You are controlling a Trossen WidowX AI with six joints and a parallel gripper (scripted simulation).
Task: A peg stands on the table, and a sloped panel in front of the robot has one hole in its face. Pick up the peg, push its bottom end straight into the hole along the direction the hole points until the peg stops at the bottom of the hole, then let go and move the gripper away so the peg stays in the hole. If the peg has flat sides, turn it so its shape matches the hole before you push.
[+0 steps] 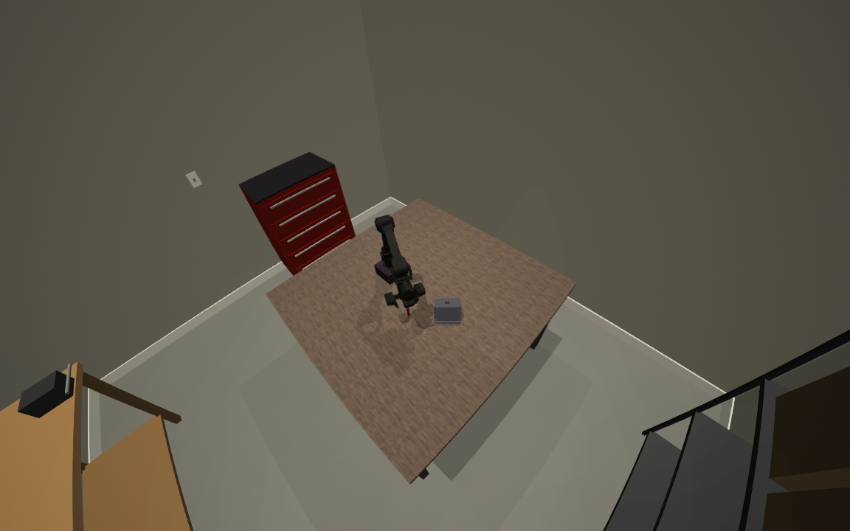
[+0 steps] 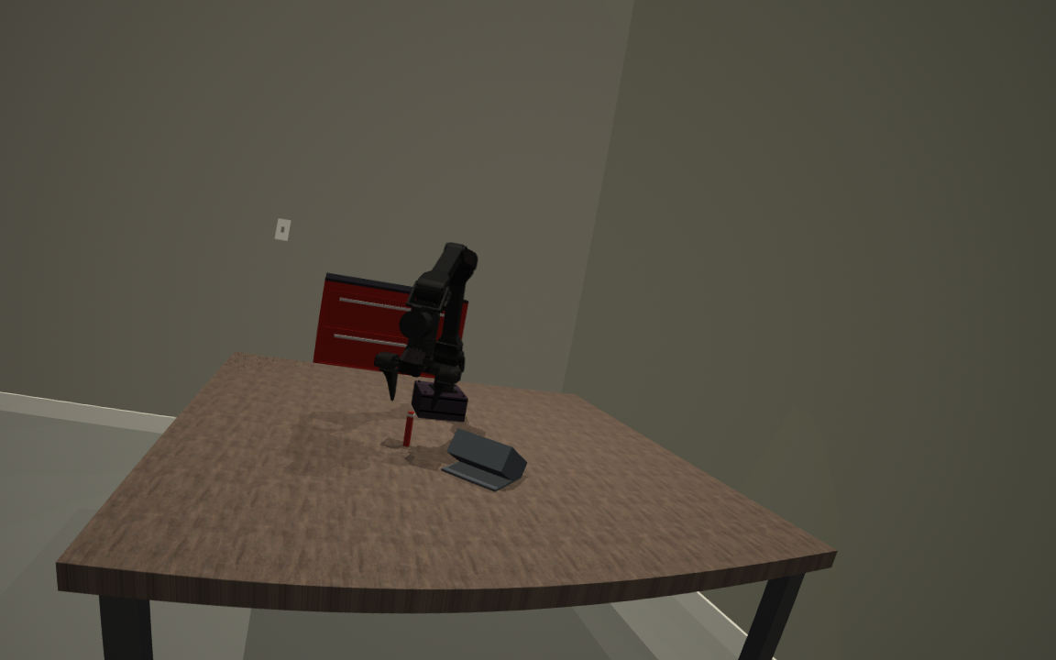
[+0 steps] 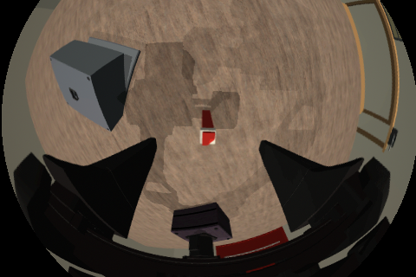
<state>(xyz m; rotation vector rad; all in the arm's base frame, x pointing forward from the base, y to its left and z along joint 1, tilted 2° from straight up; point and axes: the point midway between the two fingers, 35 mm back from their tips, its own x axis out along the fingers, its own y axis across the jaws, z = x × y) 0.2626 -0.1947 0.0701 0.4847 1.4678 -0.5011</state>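
The red peg is 4 cm below my gripper tip. Round my gripper tip: grey sloped panel: 16 cm ahead, 12 cm to the left, 6 cm below.
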